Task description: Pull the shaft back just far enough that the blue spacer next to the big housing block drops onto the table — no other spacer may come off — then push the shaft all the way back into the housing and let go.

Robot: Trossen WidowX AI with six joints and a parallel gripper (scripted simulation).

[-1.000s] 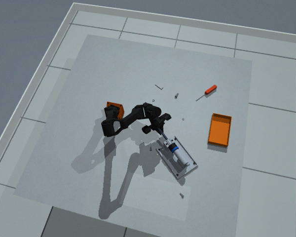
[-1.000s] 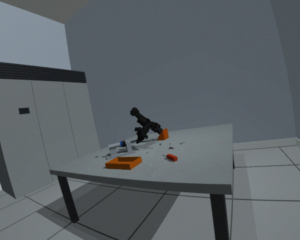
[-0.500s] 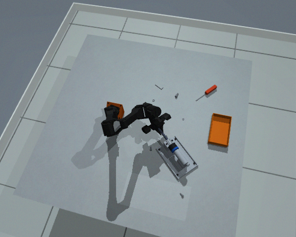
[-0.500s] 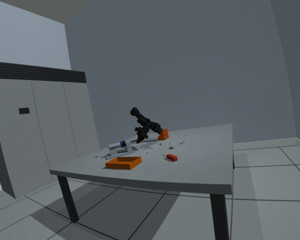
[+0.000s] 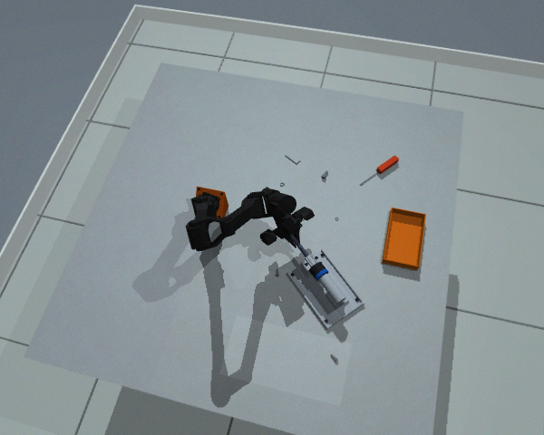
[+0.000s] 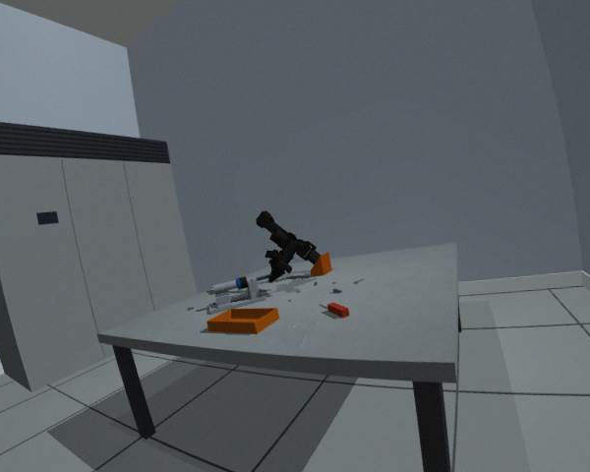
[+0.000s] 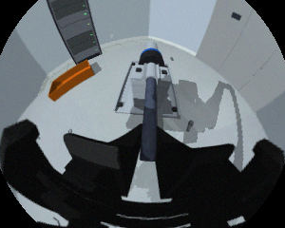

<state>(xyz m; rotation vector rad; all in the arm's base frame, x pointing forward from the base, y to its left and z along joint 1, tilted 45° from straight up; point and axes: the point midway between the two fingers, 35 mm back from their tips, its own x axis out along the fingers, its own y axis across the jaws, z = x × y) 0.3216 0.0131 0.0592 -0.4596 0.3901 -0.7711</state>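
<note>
The shaft lies 4 cm ahead of my gripper tip, 3 cm to the right of it and 3 cm above it. The rest, counted from my gripper tip: l-shaped key (35 cm to the left, 14 cm behind, 5 cm below); blue spacer (11 cm ahead, 8 cm to the right, 2 cm above); orange tray (33 cm ahead, 17 cm to the left, 5 cm below).
</note>
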